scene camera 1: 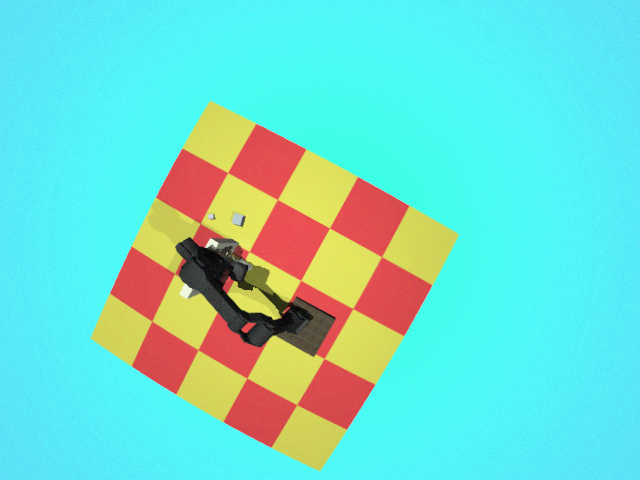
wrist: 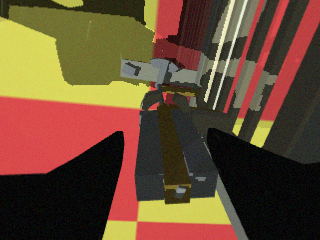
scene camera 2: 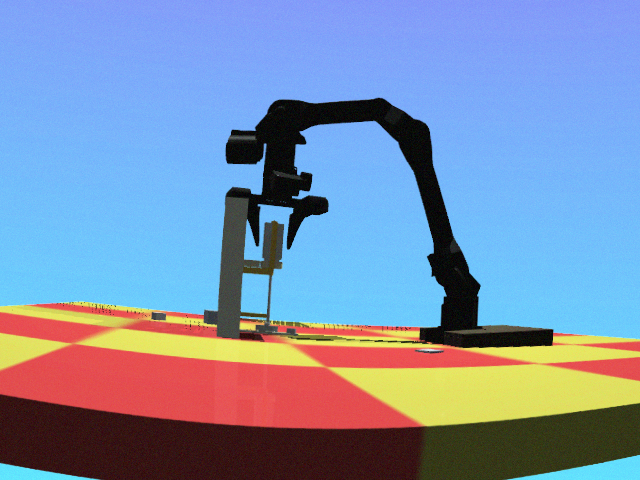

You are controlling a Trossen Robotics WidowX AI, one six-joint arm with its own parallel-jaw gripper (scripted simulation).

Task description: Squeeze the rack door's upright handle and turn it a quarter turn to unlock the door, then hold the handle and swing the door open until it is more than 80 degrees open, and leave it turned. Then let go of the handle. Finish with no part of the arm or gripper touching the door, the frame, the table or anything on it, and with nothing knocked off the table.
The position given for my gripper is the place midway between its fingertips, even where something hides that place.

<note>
My gripper (scene camera 2: 272, 248) is open and holds nothing. Further things: an upright handle (scene camera 2: 267, 327).
My gripper is seen too in the wrist view (wrist: 165, 135). The upright handle also shows in the wrist view (wrist: 177, 186).
</note>
